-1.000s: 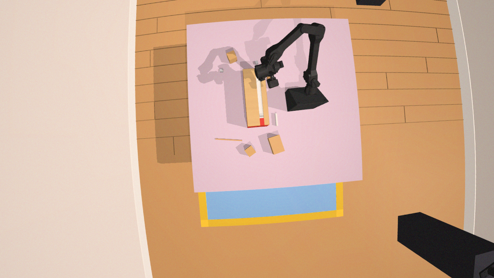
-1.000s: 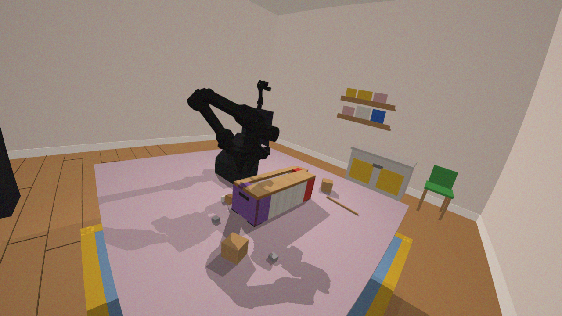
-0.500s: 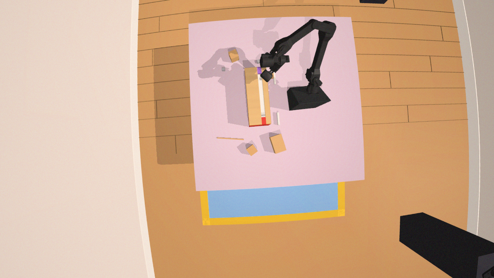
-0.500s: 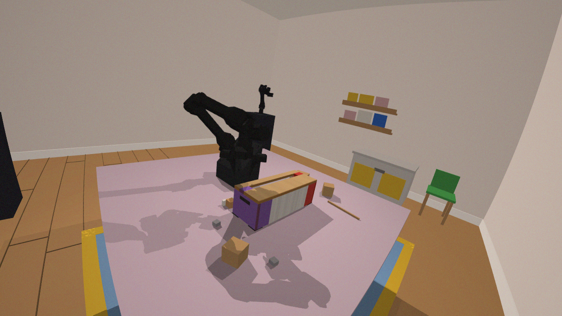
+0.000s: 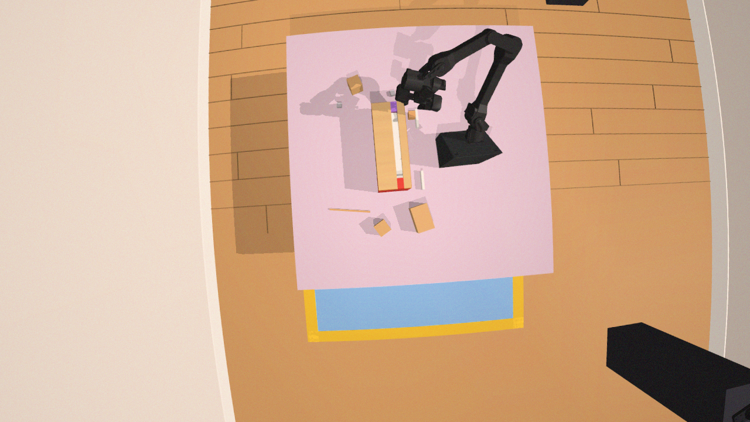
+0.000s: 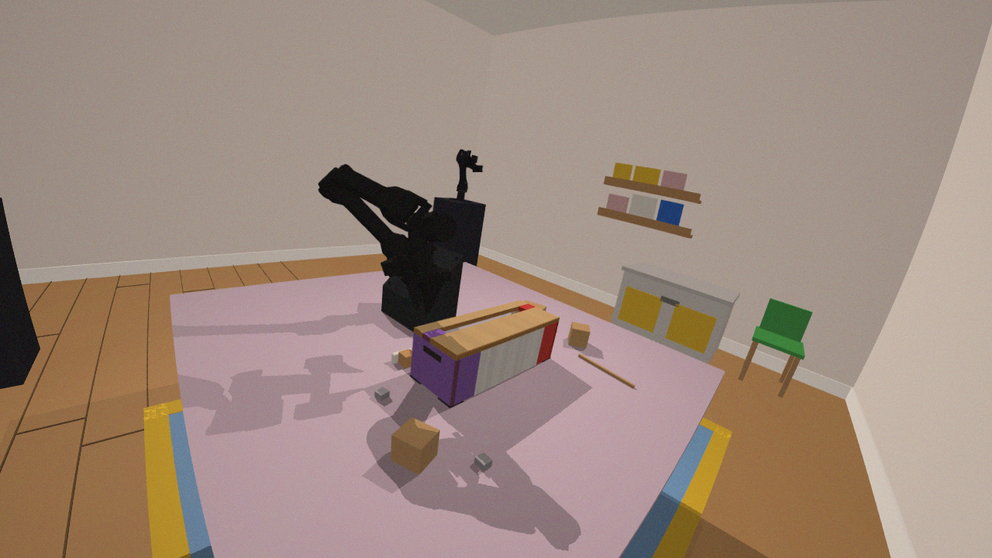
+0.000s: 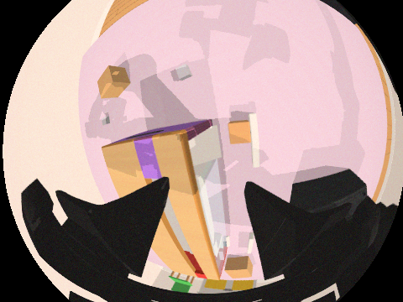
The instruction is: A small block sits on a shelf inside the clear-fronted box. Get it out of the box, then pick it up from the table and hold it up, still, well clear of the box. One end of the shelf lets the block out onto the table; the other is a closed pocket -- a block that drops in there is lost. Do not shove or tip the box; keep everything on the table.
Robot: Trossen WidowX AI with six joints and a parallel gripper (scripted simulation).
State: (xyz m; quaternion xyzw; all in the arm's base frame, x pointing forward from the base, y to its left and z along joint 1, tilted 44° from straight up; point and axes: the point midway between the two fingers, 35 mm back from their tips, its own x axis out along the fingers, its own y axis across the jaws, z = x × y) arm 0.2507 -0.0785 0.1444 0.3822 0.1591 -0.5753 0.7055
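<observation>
My gripper tip is now 2 cm past the tan block, 1 cm to the left of it and 14 cm above it. The rest, counted from my gripper tip: box: 6 cm ahead, 15 cm to the left, 9 cm below.
</observation>
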